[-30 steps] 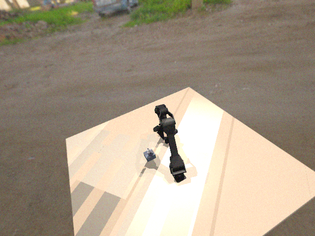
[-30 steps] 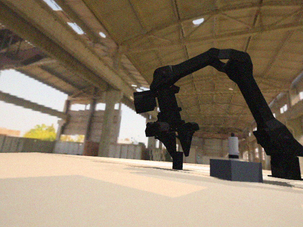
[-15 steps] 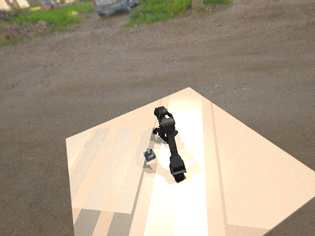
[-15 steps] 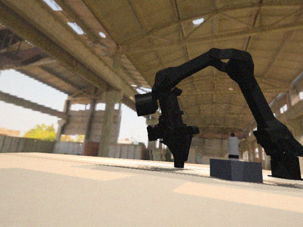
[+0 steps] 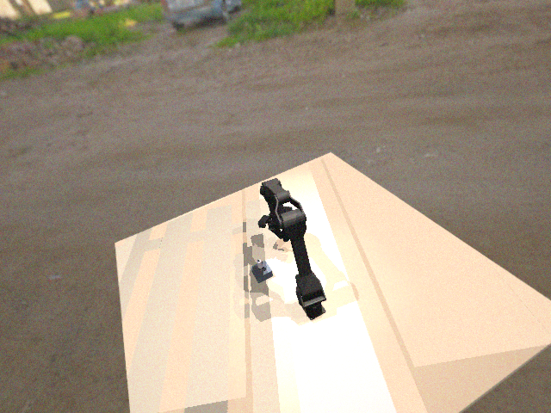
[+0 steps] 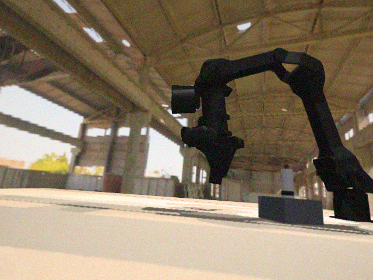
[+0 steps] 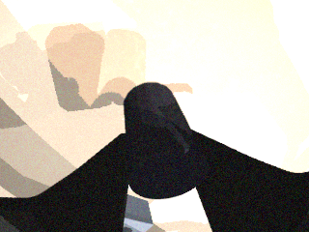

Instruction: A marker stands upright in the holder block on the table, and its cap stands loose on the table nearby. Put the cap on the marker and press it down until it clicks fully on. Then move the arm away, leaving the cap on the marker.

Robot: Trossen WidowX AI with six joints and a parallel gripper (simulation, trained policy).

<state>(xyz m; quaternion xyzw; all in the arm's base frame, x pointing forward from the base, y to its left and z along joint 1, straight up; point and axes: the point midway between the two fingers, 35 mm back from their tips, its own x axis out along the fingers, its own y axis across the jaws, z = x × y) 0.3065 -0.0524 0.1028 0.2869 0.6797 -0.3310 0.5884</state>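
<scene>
Now: the grey holder block 6 cm behind my gripper tip, 14 cm to the left of it and 5 cm below it. The rest, counted from my gripper tip: dark cap: 1 cm ahead, 1 cm to the right, 1 cm above.
</scene>
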